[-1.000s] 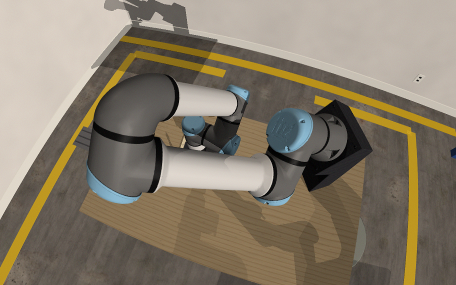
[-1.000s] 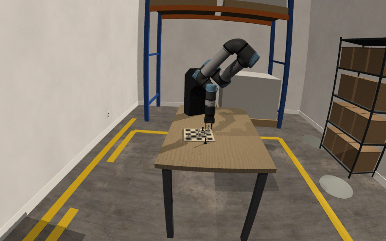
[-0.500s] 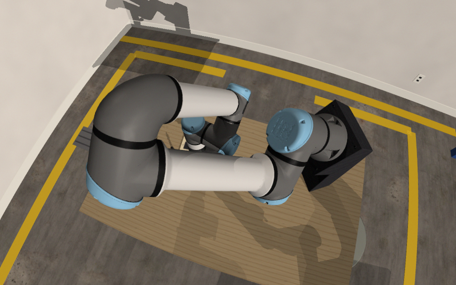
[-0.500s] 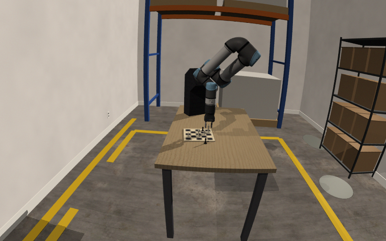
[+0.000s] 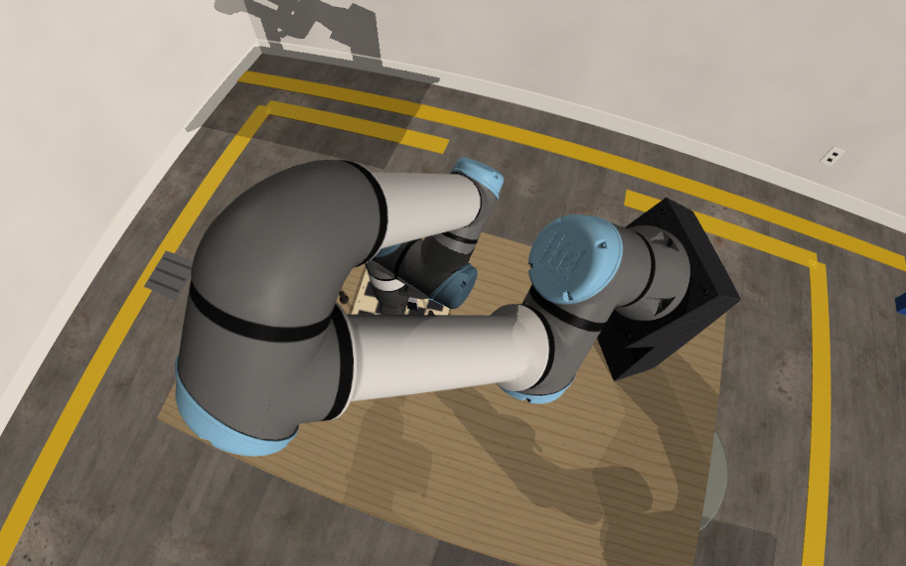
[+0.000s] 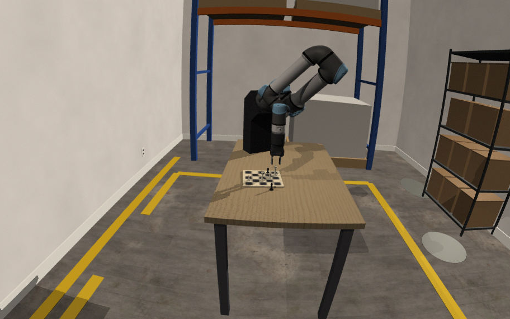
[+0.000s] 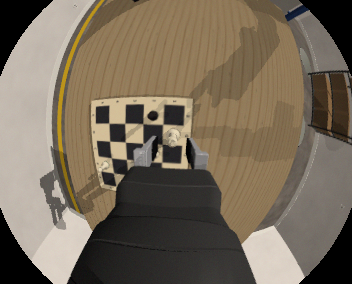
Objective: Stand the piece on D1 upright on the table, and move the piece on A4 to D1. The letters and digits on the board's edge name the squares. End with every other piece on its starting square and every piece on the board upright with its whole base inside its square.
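Right now my hand is 60 mm short of the chessboard, 60 mm to the left of it and 90 mm above it.
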